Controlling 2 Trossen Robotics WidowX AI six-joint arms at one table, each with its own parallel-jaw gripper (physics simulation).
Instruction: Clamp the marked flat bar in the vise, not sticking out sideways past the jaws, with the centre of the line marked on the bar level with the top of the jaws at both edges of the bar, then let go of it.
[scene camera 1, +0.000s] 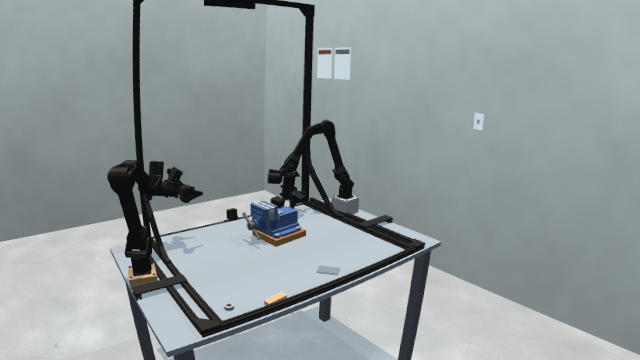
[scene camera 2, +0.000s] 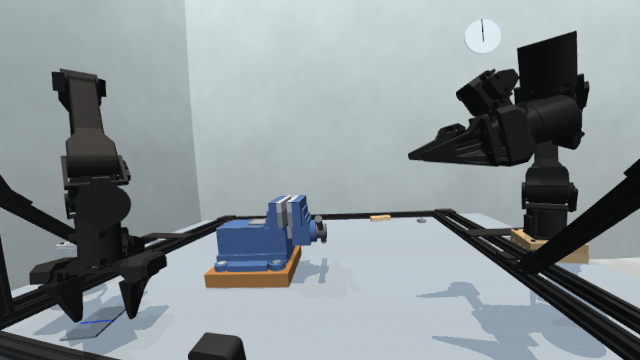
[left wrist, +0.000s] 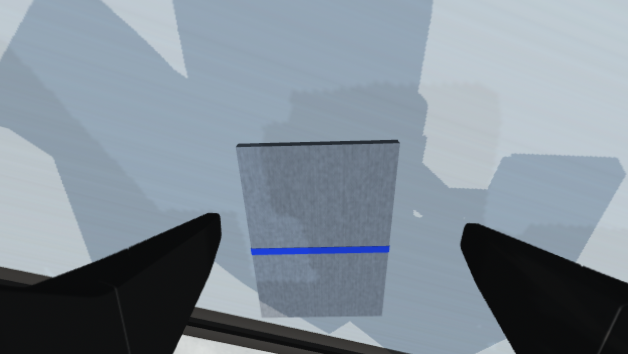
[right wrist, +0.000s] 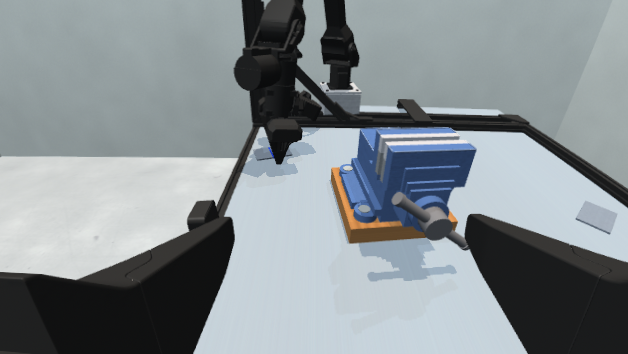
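Seen in the pictures: left gripper, fingertip midpoint: (scene camera 2: 105, 319) (left wrist: 341, 229) (right wrist: 275, 154); right gripper, fingertip midpoint: (scene camera 1: 198, 190) (scene camera 2: 414, 157) (right wrist: 349, 227); left arm's base, origin of the base link: (scene camera 1: 345, 196) (right wrist: 339, 86); right arm's base, origin of the base link: (scene camera 1: 141, 270) (scene camera 2: 545, 235).
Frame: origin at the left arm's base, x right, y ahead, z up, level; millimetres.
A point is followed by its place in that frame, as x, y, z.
Observation:
The marked flat bar (scene camera 2: 95, 325) {200, 238, -80} (left wrist: 320, 200) {170, 226, -80}, grey with a blue line across it, lies flat on the table near the frame rail. My left gripper (scene camera 2: 103, 319) {183, 236, -82} (left wrist: 341, 229) {183, 236, -82} is open and points down above the bar, its fingers to either side of it without touching. The blue vise (scene camera 1: 275, 218) {-51, 497, 26} (scene camera 2: 255, 240) {34, 447, -3} (right wrist: 425, 170) {8, 553, 53} stands on an orange wooden base, with a narrow gap between its pale-faced jaws and a grey handle on its front. My right gripper (scene camera 1: 201, 193) {143, 740, 145} (scene camera 2: 410, 156) {143, 740, 145} (right wrist: 349, 227) {143, 740, 145} is open and empty, raised in the air on the handle side of the vise.
A plain grey plate (scene camera 1: 328, 270) {-366, 515, -80} (right wrist: 596, 217) {-356, 516, -80}, a light wooden block (scene camera 1: 275, 299) {-401, 795, -68} (scene camera 2: 380, 218) {-380, 786, -73} and a small ring (scene camera 1: 229, 304) {-325, 919, -74} lie on the table. Black rails (scene camera 1: 310, 299) {-461, 695, -89} edge the table. A small black block (scene camera 1: 232, 214) (scene camera 2: 217, 346) {285, 497, -28} (right wrist: 202, 215) {275, 508, -27} stands at the edge beyond the vise.

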